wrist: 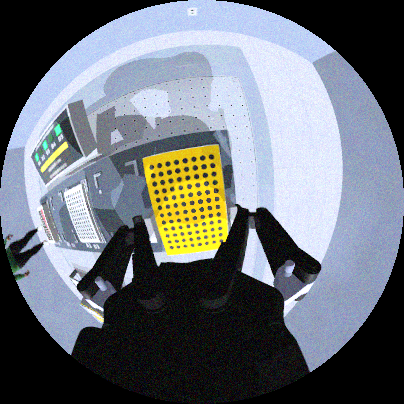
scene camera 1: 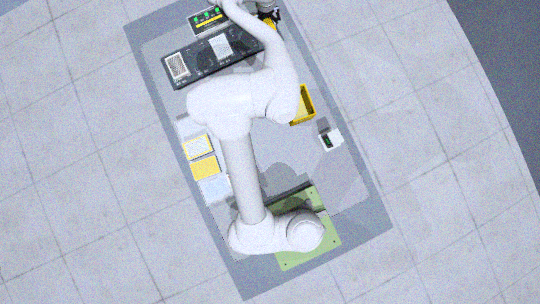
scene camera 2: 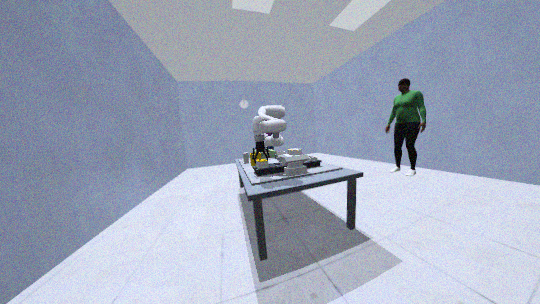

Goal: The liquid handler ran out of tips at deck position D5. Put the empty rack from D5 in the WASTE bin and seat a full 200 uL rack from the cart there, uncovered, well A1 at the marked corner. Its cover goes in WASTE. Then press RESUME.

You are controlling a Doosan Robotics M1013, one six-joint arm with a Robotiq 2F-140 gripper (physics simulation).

I see my gripper (wrist: 191, 206) and a white cart tray (scene camera 1: 188, 130).
